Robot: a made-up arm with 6 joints.
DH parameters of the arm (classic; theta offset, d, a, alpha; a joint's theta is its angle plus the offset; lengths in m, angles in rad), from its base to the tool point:
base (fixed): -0.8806 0 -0.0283 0
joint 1: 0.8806 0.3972 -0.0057 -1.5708
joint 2: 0.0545 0 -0.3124 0
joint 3: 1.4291 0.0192 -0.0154 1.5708
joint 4: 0 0.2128 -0.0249 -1.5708
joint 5: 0 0.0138 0.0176 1.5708
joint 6: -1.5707 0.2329 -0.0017 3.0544
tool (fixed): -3.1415 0.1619 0 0
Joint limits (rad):
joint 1: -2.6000..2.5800
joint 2: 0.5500..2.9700
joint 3: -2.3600..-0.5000
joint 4: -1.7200..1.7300
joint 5: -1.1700..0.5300
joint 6: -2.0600..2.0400
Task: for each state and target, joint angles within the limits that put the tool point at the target. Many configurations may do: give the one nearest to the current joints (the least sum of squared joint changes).
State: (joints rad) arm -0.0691 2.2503 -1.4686 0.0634 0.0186 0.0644
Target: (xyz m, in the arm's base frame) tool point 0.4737 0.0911 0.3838
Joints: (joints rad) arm 0.0751 2.5592 -1.6905 0.0659 -0.0555 0.0581
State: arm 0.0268 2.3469 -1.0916 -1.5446 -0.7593 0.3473
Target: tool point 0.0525 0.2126 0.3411
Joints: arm 0.7233 2.3999 -0.5327 -1.6606 -0.8942 0.3161
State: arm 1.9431 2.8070 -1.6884 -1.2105 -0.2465 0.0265
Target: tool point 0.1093 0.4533 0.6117
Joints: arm 1.1643 2.0981 -1.8025 -1.2051 -0.1358 0.0390
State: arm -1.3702 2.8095 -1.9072 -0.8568 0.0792 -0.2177
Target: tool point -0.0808 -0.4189 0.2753
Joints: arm -1.7927 2.7206 -1.6389 -0.8843 0.2056 -0.2269
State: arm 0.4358 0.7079 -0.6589 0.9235 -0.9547 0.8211
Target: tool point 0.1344 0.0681 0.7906
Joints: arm 0.4973 1.2136 -1.2096 0.7828 -0.9119 0.8080
